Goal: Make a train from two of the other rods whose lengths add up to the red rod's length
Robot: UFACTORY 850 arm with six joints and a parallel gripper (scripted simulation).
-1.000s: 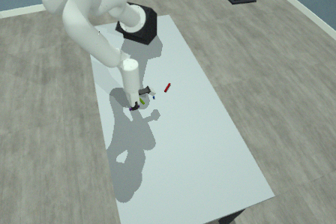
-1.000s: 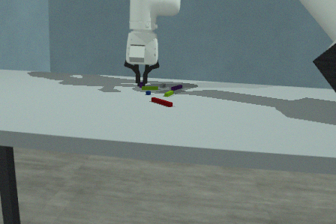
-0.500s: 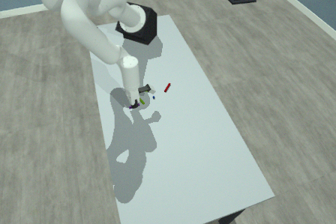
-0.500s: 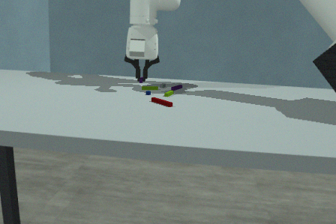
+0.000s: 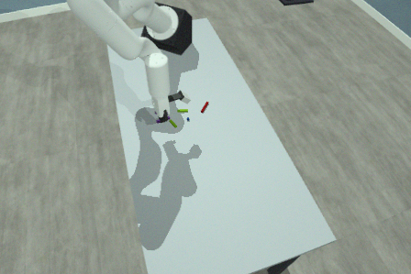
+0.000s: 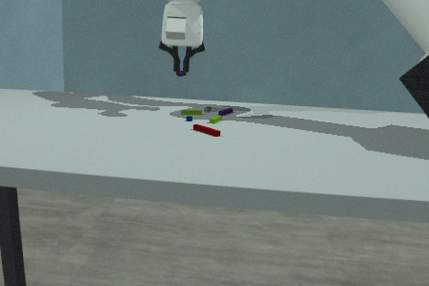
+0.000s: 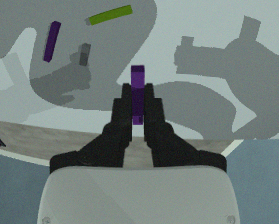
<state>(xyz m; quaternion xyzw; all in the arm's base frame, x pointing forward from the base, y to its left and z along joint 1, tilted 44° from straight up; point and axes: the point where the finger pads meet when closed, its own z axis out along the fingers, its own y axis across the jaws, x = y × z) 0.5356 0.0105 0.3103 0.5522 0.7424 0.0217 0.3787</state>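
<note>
My gripper is now 4 cm past the blue rod, 13 cm to the right of it and 11 cm above it. Round my hand: red rod (9 cm behind, 23 cm to the left, 11 cm below); grey rod (7 cm behind, 1 cm to the right, 11 cm below).
</note>
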